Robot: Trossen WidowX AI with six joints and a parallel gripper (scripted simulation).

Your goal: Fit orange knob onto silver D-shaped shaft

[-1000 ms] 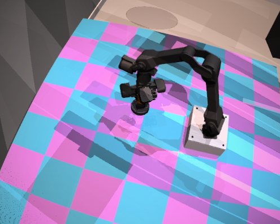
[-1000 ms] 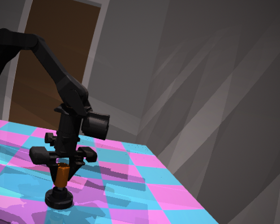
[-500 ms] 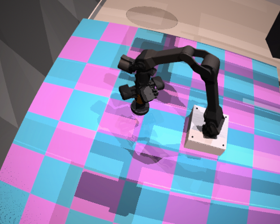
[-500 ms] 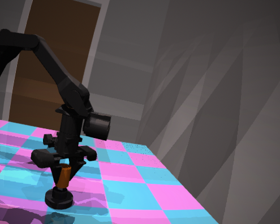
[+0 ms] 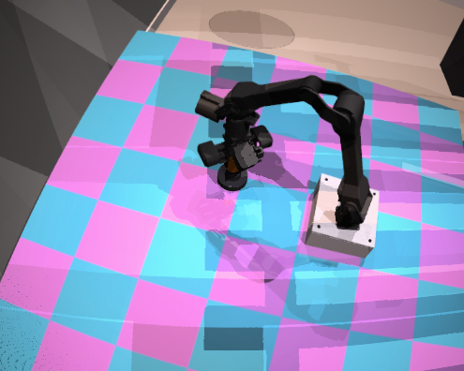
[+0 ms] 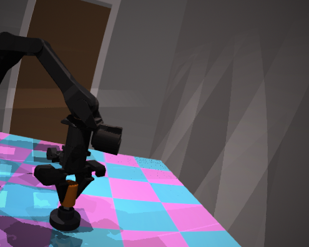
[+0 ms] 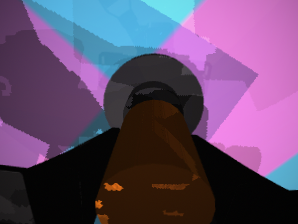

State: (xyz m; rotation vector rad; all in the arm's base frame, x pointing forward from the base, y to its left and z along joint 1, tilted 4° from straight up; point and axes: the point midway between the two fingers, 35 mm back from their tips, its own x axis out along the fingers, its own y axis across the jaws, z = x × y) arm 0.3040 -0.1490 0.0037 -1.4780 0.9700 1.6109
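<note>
The round pedestal is 4 cm below my gripper tip. From my gripper tip the other things lie so: orange knob (3 cm above).
</note>
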